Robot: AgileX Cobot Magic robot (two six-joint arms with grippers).
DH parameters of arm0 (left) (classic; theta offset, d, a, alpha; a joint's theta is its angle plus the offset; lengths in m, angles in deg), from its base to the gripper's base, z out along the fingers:
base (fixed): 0 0 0 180
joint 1: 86.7 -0.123 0 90
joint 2: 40.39 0 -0.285 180
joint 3: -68.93 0 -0.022 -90
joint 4: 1.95 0.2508 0 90
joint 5: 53.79 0 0.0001 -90
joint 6: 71.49 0.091 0 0
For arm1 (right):
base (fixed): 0 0 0 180
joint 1: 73.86 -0.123 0 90
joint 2: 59.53 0 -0.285 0
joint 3: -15.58 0 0.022 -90
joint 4: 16.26 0.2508 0 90
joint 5: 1.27 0 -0.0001 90
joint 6: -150.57 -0.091 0 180
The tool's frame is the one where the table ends.
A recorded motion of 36 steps. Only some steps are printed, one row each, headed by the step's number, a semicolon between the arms.
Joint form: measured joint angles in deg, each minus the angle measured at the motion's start. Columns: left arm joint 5, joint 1, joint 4, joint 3, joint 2, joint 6; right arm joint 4, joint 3, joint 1, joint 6, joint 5, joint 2.
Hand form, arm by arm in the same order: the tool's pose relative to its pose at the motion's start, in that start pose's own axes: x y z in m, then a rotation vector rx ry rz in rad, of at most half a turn. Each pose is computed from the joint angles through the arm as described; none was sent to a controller.
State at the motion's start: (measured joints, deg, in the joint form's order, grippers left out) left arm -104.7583 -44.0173 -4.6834 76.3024 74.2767 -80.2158; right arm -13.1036 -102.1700 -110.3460 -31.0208 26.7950 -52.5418
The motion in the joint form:
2: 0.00 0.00 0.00 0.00 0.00 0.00; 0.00 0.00 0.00 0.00 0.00 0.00
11: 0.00 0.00 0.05 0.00 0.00 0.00; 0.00 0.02 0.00 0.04 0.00 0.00
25: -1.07 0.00 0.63 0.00 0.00 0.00; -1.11 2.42 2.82 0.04 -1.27 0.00
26: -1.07 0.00 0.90 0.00 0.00 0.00; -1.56 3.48 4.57 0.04 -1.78 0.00
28: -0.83 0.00 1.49 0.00 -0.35 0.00; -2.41 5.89 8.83 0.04 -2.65 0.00
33: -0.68 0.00 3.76 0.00 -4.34 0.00; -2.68 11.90 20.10 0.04 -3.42 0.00
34: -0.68 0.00 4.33 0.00 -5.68 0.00; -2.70 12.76 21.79 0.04 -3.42 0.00
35: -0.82 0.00 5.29 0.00 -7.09 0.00; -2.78 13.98 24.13 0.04 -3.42 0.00
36: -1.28 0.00 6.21 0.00 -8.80 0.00; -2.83 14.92 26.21 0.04 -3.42 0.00
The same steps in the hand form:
2: 0.0000 0.0000 0.0000 0.0000 0.0000 0.0000; 0.0000 0.0000 0.0000 0.0000 0.0000 0.0000
11: 0.0000 0.0001 0.0000 -0.0007 -0.0001 0.0005; 0.0001 0.0000 0.0000 0.0000 0.0003 -0.0007
25: 0.0016 0.0010 0.0000 -0.0113 0.0172 0.0068; 0.0106 -0.0037 0.0056 0.0598 0.0163 -0.0103
26: 0.0015 0.0014 0.0000 -0.0150 0.0166 0.0098; 0.0154 -0.0058 0.0078 0.0943 0.0239 -0.0125
28: 0.0008 0.0019 -0.0026 -0.0212 0.0052 0.0164; 0.0269 -0.0109 0.0122 0.1756 0.0466 -0.0127
33: -0.0010 0.0034 -0.0315 -0.0402 -0.0708 0.0419; 0.0586 -0.0240 0.0194 0.3739 0.1256 0.0311
34: -0.0011 0.0037 -0.0413 -0.0444 -0.0951 0.0480; 0.0635 -0.0259 0.0200 0.4032 0.1385 0.0398
35: -0.0008 0.0046 -0.0515 -0.0545 -0.1191 0.0577; 0.0703 -0.0286 0.0205 0.4439 0.1569 0.0519
36: 0.0004 0.0055 -0.0639 -0.0645 -0.1428 0.0664; 0.0757 -0.0309 0.0207 0.4797 0.1707 0.0630

